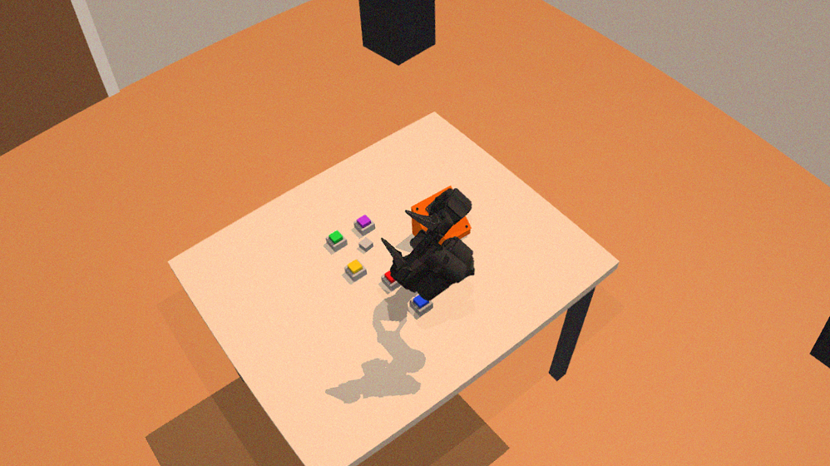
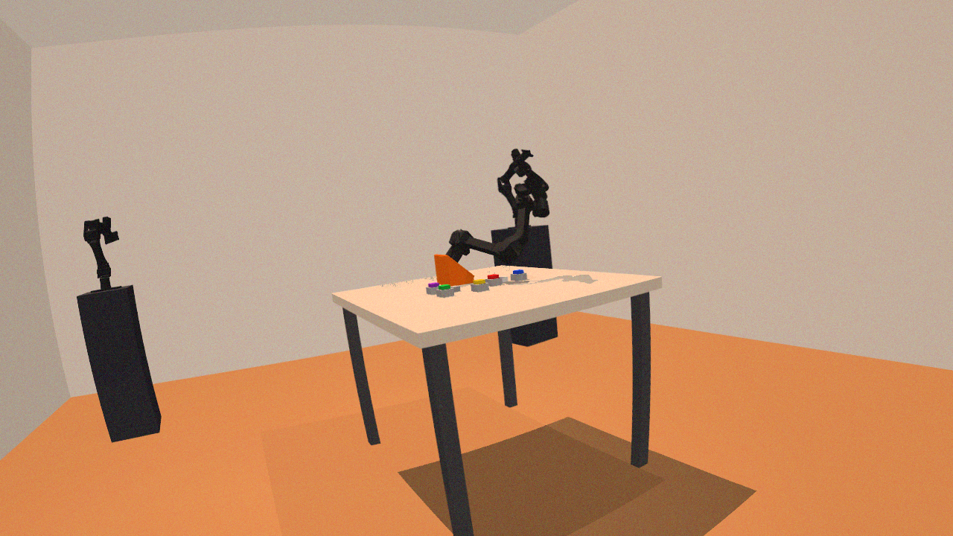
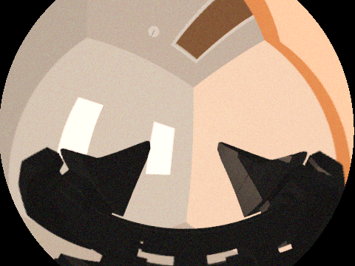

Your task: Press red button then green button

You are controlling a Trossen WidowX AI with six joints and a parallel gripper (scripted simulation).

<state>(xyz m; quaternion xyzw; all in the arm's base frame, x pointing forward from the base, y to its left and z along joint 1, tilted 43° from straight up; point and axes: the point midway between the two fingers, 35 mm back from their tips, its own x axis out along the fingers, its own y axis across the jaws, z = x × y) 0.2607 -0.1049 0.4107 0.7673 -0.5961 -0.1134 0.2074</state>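
My gripper tip is now 9 cm past the red button, 13 cm to the left of it and 41 cm above it. From my gripper tip the other things lie so: white block 12 cm behind, 7 cm to the right, 44 cm below; then blue button 9 cm behind, 1 cm to the right, 41 cm below; then yellow button 4 cm behind, 24 cm to the right, 41 cm below.
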